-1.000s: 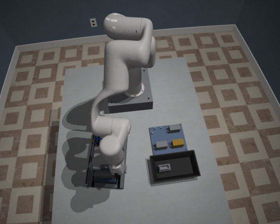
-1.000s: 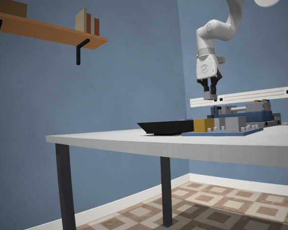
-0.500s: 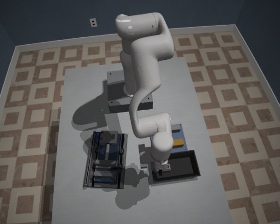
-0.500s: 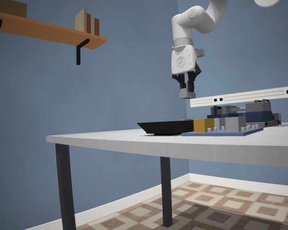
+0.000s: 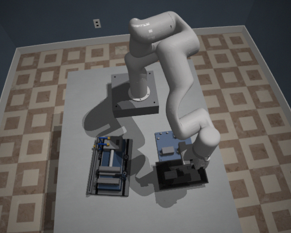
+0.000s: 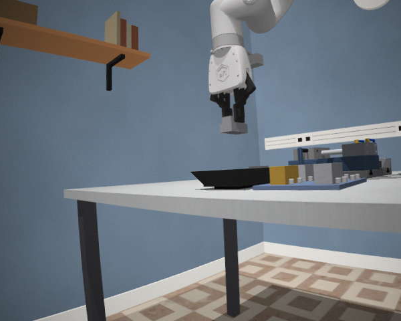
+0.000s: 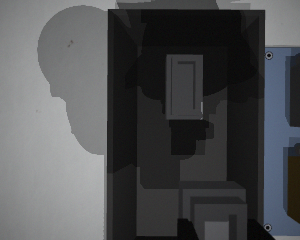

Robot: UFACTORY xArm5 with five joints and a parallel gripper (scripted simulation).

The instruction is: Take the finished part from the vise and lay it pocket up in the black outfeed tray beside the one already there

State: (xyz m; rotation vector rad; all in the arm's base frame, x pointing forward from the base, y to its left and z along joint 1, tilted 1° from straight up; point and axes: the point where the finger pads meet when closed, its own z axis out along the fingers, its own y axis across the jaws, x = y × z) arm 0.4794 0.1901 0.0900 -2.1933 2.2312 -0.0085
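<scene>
Right now my hand is 140 mm above the yellow block and 120 mm past it. From my hand the other things lie so: blue vise 380 mm to the right, 130 mm below, 90 mm behind; then plain grey block 140 mm below, 120 mm behind, 90 mm to the right; then blue fixture plate 160 mm below, 160 mm behind, 40 mm to the right.
</scene>
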